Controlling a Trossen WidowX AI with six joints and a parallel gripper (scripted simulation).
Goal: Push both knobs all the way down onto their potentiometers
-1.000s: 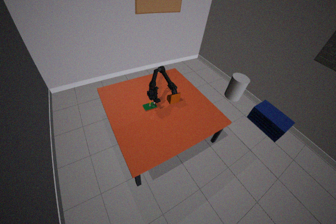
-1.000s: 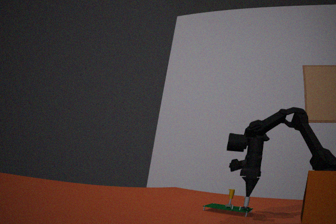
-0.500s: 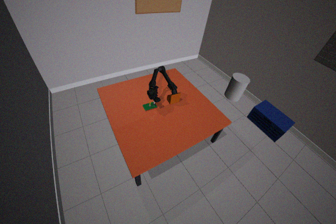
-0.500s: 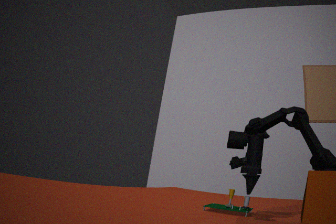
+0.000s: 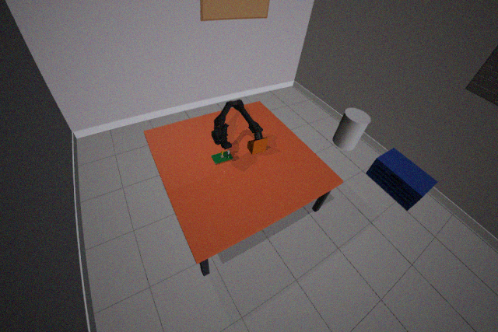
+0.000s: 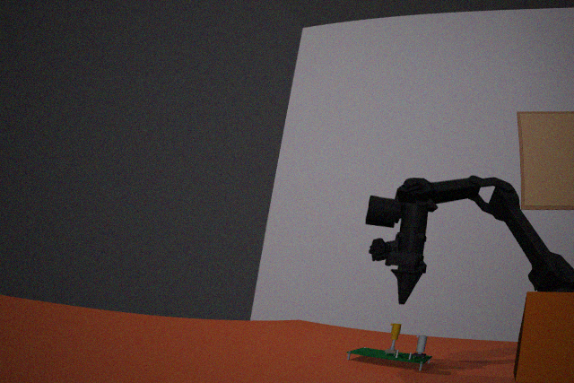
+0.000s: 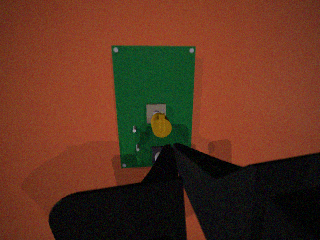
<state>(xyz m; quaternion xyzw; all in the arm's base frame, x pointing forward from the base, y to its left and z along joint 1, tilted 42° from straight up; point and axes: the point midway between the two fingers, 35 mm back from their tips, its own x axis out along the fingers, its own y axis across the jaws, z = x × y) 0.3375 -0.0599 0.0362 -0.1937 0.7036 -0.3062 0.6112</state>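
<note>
Right now my gripper tip is 60 mm above the yellow knob. Also, from my gripper tip: grey knob 60 mm behind, 10 mm to the left, 80 mm below.
</note>
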